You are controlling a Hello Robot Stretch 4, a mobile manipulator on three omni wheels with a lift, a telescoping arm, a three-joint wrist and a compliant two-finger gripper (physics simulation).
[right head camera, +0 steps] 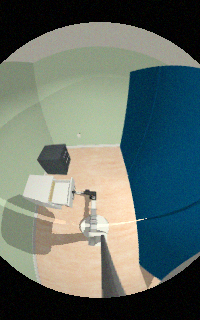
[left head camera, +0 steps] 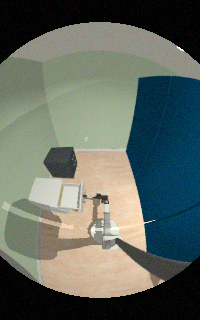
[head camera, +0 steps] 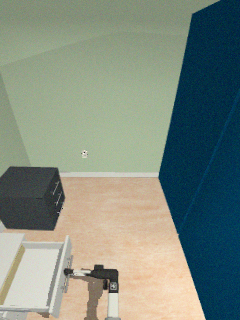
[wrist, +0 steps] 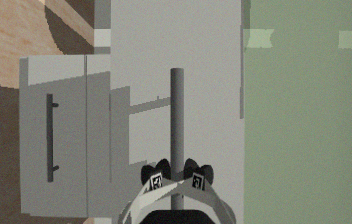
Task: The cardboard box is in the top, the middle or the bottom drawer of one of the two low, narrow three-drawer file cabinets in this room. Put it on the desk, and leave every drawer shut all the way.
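Places are measured from the robot's base along level axes (x ahead, y left, z up), in millimetres.
Pixels of known places: gripper, fingertip midpoint: (right head camera: pixel 71 191) (left head camera: pixel 82 195) (head camera: pixel 64 272) (wrist: pixel 177 171).
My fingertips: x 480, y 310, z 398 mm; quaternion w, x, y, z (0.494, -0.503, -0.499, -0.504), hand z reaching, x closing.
Note:
Ahead of a thing's pixels: the offset from my fingertips to its top centre. "spot": to the spot under its first point.
The white file cabinet (head camera: pixel 9 249) (left head camera: pixel 46 191) (right head camera: pixel 37 186) has its top drawer (head camera: pixel 39 275) (left head camera: pixel 71 192) (right head camera: pixel 61 190) (wrist: pixel 212 100) pulled well out. The drawer's visible floor is bare white. A tan strip @(spot: dx -22, dy +331, dz -20 mm) (head camera: pixel 12 274) (left head camera: pixel 61 196) runs across its inside by the cabinet's front edge; I cannot tell whether it is the cardboard box. My gripper (head camera: pixel 68 272) (left head camera: pixel 84 196) (right head camera: pixel 74 192) (wrist: pixel 177 171) is shut on the top drawer's bar handle @(spot: dx -77, dy -41, dz +1 mm) (wrist: pixel 177 100). A lower drawer's handle @(spot: dx -14, dy +267, dz -307 mm) (wrist: pixel 49 137) shows in the wrist view. The dark file cabinet @(dx +738, dy +577, dz +94 mm) (head camera: pixel 27 200) (left head camera: pixel 60 162) (right head camera: pixel 54 159) looks shut. The desk does not show.
A tall dark blue partition (head camera: pixel 210 150) (left head camera: pixel 167 165) (right head camera: pixel 165 165) stands along the right side. A green wall (head camera: pixel 110 110) with a small outlet @(dx +1410, dy +117, dz +31 mm) (head camera: pixel 84 153) is at the far end. The dark cabinet stands just beyond the white one, by the left wall.

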